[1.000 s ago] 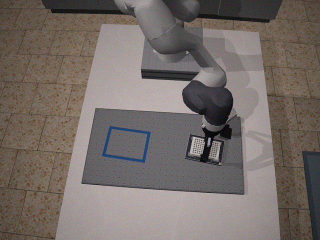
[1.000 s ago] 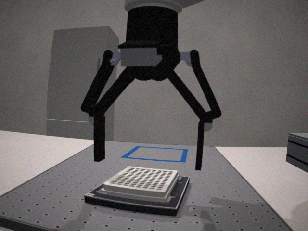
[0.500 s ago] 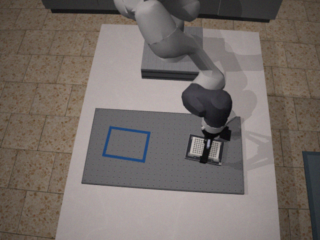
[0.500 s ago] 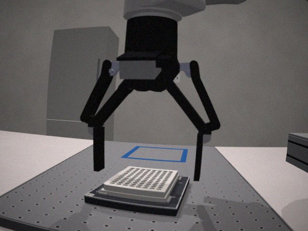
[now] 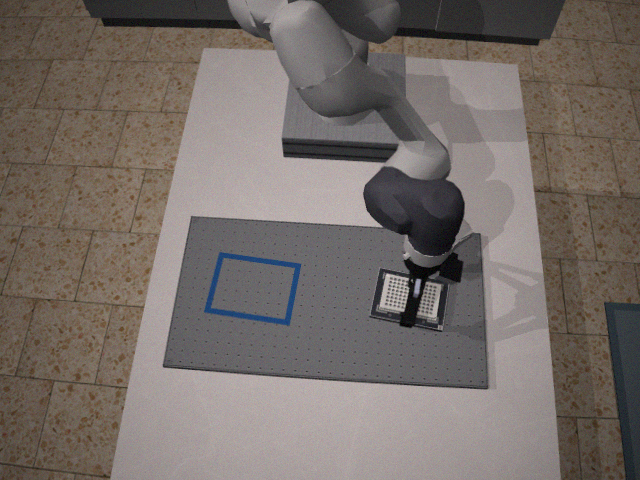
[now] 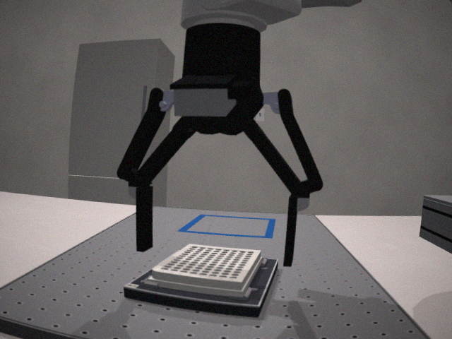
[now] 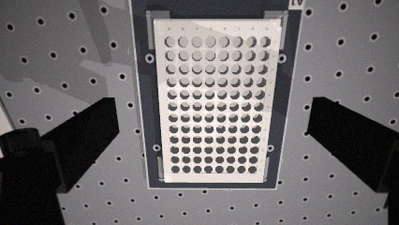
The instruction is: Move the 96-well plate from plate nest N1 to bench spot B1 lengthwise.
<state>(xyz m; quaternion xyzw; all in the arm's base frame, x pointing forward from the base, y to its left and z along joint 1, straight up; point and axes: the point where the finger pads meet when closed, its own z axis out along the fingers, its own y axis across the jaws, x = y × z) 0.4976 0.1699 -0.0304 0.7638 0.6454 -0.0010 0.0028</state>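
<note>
The white 96-well plate lies 2 cm below my hand. The rest, counted from my hand: black plate nest 3 cm below.
</note>
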